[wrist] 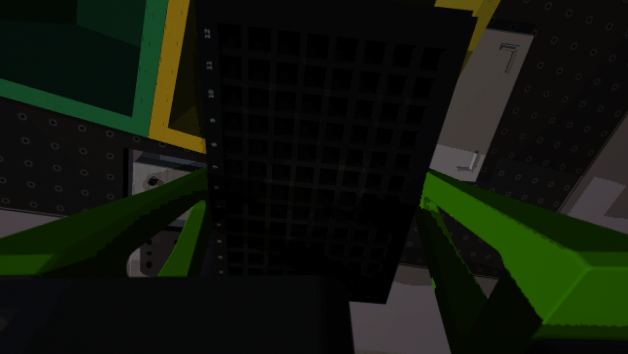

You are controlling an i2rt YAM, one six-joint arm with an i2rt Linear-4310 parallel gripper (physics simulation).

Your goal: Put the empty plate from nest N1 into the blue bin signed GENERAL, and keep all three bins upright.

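Observation:
A green bin (101, 68) and a black well plate (320, 129) can be seen, together with the gripper (314, 178).

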